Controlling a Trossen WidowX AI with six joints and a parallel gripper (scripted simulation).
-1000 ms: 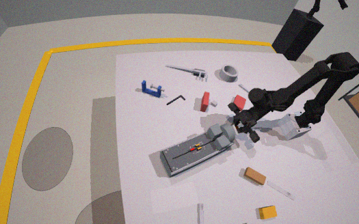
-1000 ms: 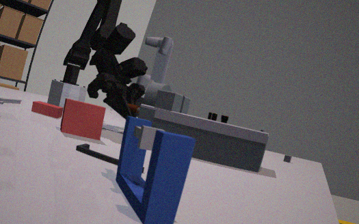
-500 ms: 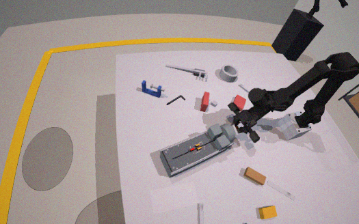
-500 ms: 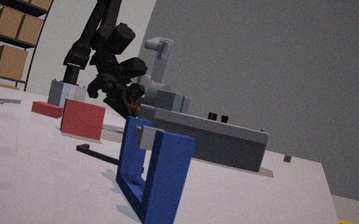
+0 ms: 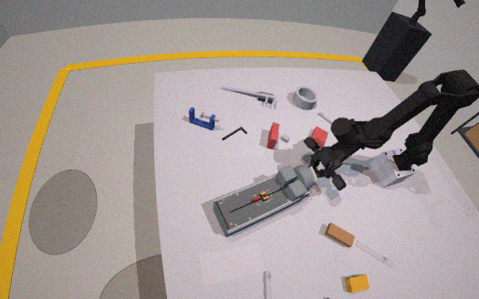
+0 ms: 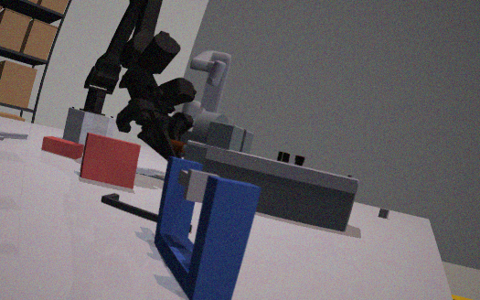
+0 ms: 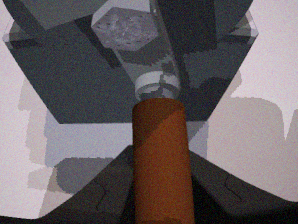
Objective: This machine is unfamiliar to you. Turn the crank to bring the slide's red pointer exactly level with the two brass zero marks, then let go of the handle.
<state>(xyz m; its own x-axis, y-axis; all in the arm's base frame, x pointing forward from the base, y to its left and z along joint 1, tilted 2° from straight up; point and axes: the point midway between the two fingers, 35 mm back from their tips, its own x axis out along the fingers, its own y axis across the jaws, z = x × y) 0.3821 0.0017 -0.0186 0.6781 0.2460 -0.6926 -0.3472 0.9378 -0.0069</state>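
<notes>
My gripper tip is 30 mm below the crank handle, 20 mm past it and 10 mm to the left of it. Also, from my gripper tip: tan block (190 mm to the left, 80 mm behind, 20 mm below); then red pointer (170 mm ahead, 70 mm to the left, 50 mm above); then black hex key (210 mm to the right, 180 mm ahead, 30 mm below).
</notes>
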